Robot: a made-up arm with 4 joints.
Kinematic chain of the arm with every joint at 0, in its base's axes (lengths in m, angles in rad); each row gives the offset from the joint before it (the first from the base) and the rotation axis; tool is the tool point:
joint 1: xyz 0 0 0.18 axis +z
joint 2: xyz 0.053 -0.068 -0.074 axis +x
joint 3: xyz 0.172 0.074 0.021 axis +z
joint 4: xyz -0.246 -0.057 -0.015 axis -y
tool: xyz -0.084 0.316 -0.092
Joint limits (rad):
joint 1: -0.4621..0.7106
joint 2: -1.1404..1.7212
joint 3: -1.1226..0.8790
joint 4: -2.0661..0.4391
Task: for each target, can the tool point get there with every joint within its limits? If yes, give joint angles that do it. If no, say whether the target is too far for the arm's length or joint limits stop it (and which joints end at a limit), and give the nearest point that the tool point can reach.
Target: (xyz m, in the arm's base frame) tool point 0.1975 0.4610 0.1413
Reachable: yes | joints 0.0232 0.0284 -0.9224 -0.9470
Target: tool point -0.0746 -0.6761 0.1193
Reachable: no: joint limits stop it (at a limit: joint 2) | nearest point -0.0288 -0.2607 0.1633 | short by 0.420 m
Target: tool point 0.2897 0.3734 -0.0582
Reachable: yes | joints -0.2137 -0.4216 -0.9018 -1.2129
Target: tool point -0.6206 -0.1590 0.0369
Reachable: no: joint limits stop it (at a limit: joint 1, joint 2) | nearest point -0.2459 -0.0660 0.1124 | short by 0.393 m
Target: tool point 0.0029 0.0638 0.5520
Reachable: yes | joints -0.0154 1.3263 -0.4386 -0.6208
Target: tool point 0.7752 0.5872 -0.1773
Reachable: no: too far | nearest point 0.4146 0.3141 -0.0559 | short by 0.468 m
